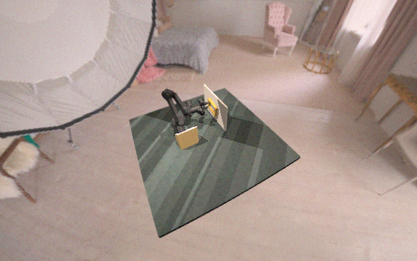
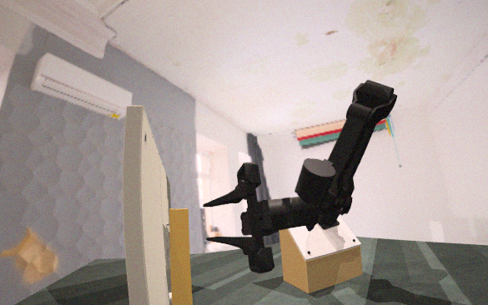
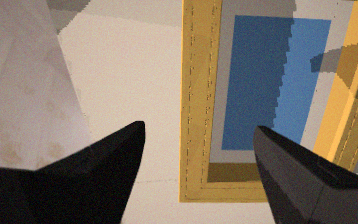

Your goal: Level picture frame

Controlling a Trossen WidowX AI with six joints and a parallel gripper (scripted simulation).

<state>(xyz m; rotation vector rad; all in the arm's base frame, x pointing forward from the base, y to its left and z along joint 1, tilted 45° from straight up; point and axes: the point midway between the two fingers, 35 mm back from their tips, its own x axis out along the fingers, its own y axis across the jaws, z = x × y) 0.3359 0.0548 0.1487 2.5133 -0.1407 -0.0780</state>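
Right now my gripper tip is 5 cm short of the picture frame and 5 cm above it. From my gripper tip the other things lie so: wall panel: 6 cm below, 6 cm ahead.
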